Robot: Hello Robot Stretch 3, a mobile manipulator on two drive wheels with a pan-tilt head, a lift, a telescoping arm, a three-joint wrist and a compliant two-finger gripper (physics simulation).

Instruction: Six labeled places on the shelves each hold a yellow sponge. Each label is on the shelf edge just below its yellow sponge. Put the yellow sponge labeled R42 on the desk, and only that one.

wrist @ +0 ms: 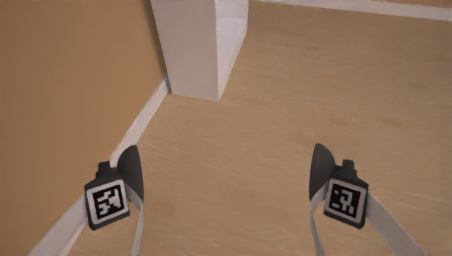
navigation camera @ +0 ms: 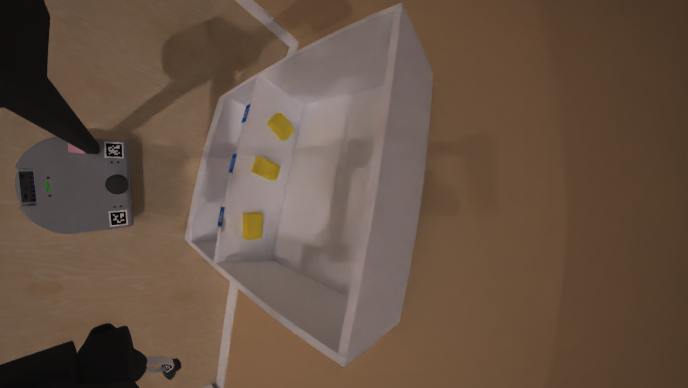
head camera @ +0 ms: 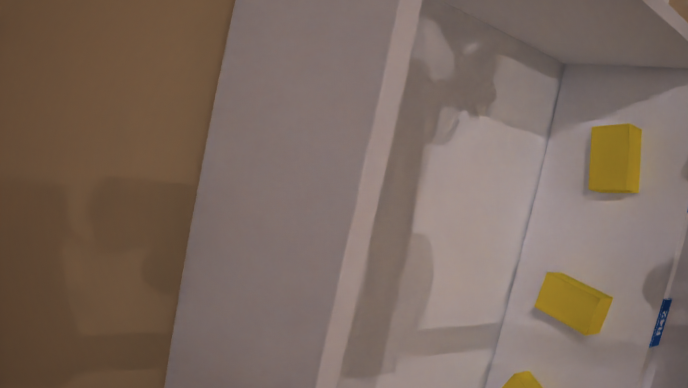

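Note:
The yellow sponge (head camera: 573, 303) behind the blue R42 label (head camera: 660, 322) lies slanted on a white shelf in the head view. In the navigation view, a matching yellow sponge (navigation camera: 265, 168) is the middle one of three, behind a blue label (navigation camera: 232, 163) too small to read. My gripper (wrist: 226, 164) is open and empty, over the floor in the wrist view. In the navigation view, the gripper (navigation camera: 171, 368) is at the bottom left, apart from the shelf unit. The desk does not show in these views.
Other yellow sponges (head camera: 615, 158) (head camera: 522, 381) (navigation camera: 280, 126) (navigation camera: 252, 226) lie on the same shelf of the white shelf unit (head camera: 372, 200) (navigation camera: 395, 200). My base (navigation camera: 75, 185) is on the wood floor in front of it. In the wrist view, a white unit's side (wrist: 192, 55) stands by the wall.

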